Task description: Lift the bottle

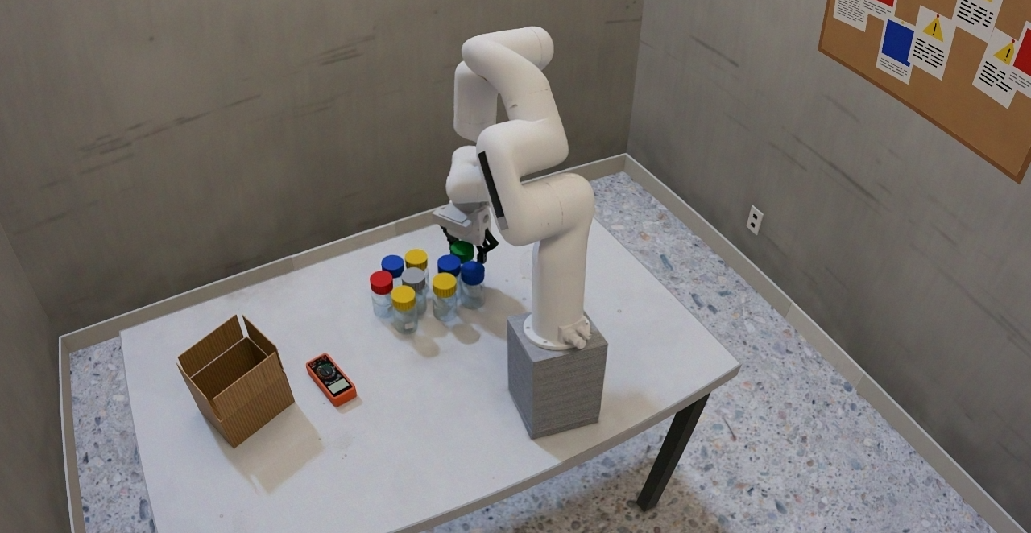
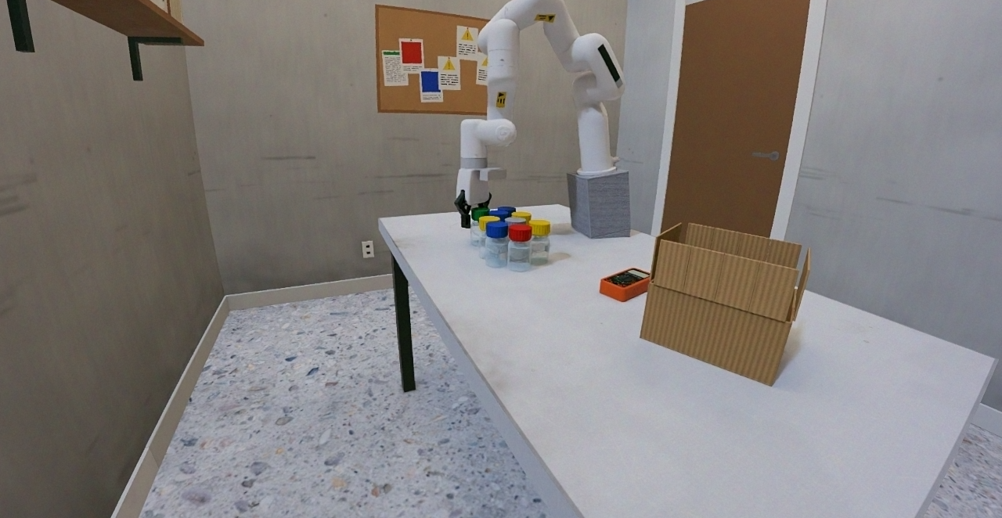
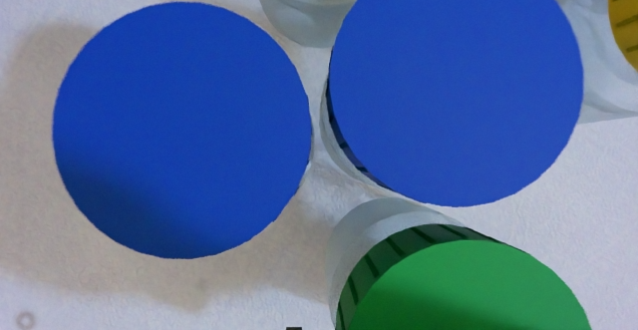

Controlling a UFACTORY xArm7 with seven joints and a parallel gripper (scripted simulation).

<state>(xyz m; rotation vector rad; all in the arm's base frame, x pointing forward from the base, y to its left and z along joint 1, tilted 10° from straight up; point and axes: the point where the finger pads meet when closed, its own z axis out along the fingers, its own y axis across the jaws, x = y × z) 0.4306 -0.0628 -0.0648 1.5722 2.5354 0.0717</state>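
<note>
The green-capped bottle is 10 mm behind my hand, 20 mm to the left of it and 20 mm below it. From my hand the other things lie so: grey-capped bottle 40 mm behind, 170 mm to the left, 20 mm below; then orange multimeter 150 mm behind, 460 mm to the left, 50 mm below; then red-capped bottle 10 mm behind, 240 mm to the left, 20 mm below.
</note>
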